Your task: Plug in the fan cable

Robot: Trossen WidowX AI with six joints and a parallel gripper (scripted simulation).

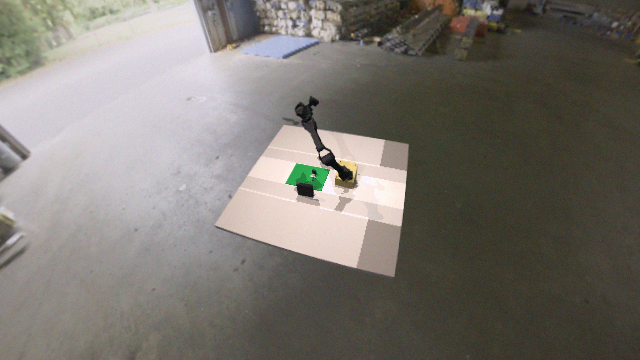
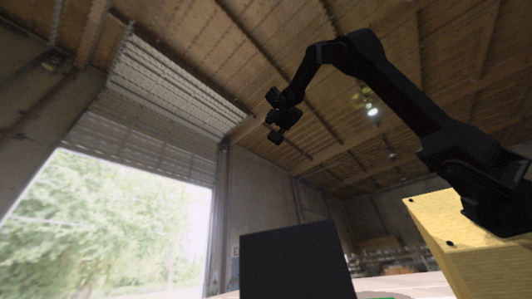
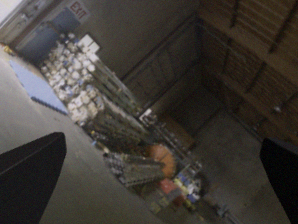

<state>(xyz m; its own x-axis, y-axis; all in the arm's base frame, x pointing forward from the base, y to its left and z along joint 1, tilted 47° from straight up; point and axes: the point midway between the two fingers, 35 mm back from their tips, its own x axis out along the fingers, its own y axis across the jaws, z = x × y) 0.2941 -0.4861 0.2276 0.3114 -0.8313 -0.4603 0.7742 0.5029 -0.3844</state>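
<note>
Right now the dark fan plug is 6 cm behind my gripper tip, 15 cm to the left of it and 57 cm below it. The rest, counted from my gripper tip: black fan: 6 cm behind, 37 cm to the left, 53 cm below; then white four-pin fan header: 6 cm behind, 19 cm to the left, 59 cm below; then green board: 2 cm behind, 19 cm to the left, 61 cm below.
</note>
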